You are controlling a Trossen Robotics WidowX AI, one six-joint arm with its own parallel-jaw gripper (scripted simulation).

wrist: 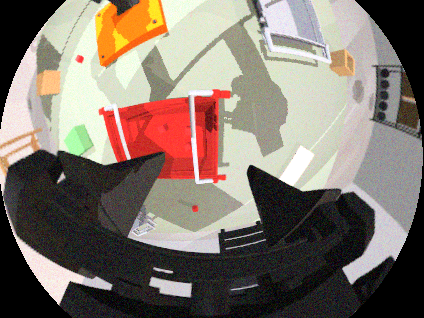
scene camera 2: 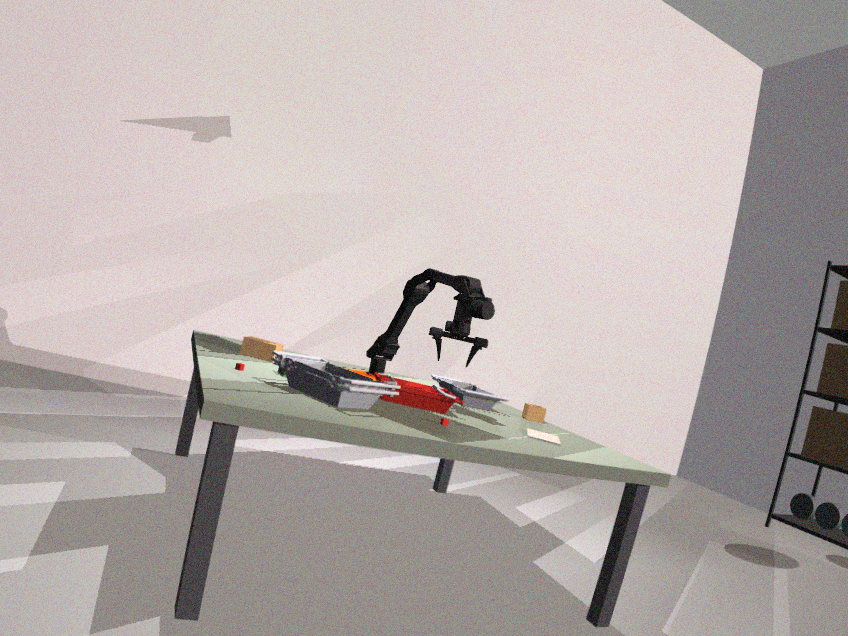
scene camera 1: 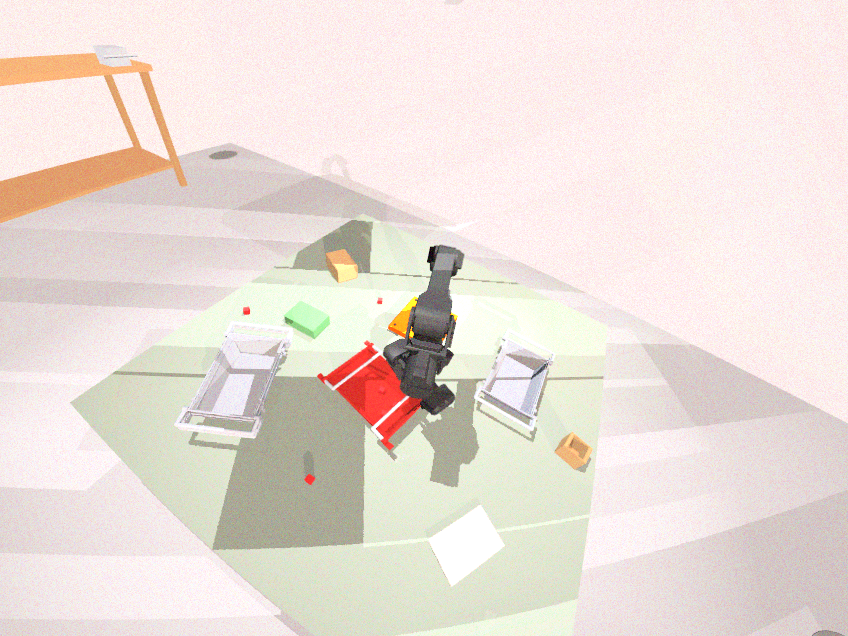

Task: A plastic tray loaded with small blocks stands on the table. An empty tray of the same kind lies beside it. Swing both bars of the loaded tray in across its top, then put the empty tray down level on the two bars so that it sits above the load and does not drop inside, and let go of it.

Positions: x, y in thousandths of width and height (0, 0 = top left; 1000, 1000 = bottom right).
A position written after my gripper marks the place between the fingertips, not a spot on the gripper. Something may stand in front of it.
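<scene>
My gripper is open and holds nothing; you'd find it at (scene camera 1: 485, 619), at (scene camera 2: 534, 573) and at (wrist: 489, 514). There's a grey tray too (scene camera 1: 608, 600), and scene camera 2 shows the tray as well (scene camera 2: 551, 617). Besides that, I can see a tan block (scene camera 1: 404, 421), a tan box (scene camera 1: 679, 711) and a white sheet (scene camera 1: 548, 858).
</scene>
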